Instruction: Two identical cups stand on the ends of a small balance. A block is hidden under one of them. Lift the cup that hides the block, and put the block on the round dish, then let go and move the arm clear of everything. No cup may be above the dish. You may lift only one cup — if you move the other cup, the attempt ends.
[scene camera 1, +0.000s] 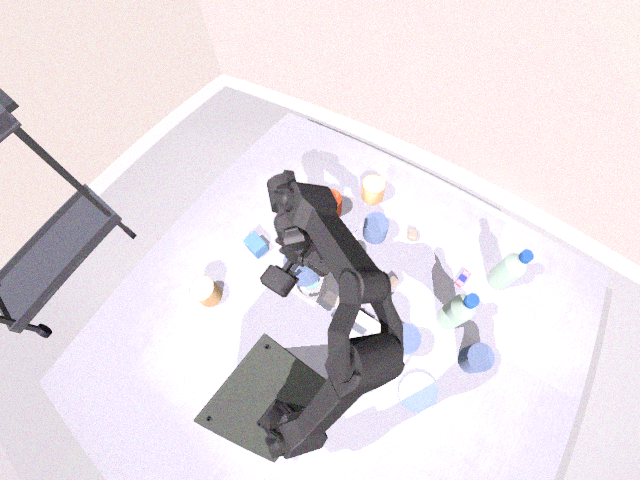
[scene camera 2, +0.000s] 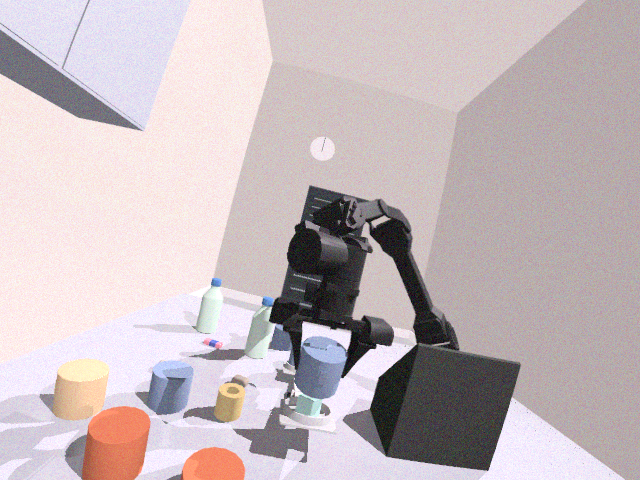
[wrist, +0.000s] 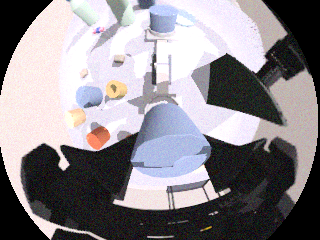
In view: the gripper (scene camera 2: 318, 373), a yellow ring (scene camera 2: 230, 399) and a small balance (scene camera 2: 324, 422).
The small balance shows as well in scene camera 1 (scene camera 1: 313, 297) and in the wrist view (wrist: 162, 96). The gripper also shows in scene camera 1 (scene camera 1: 303, 268) and in the wrist view (wrist: 167, 134).
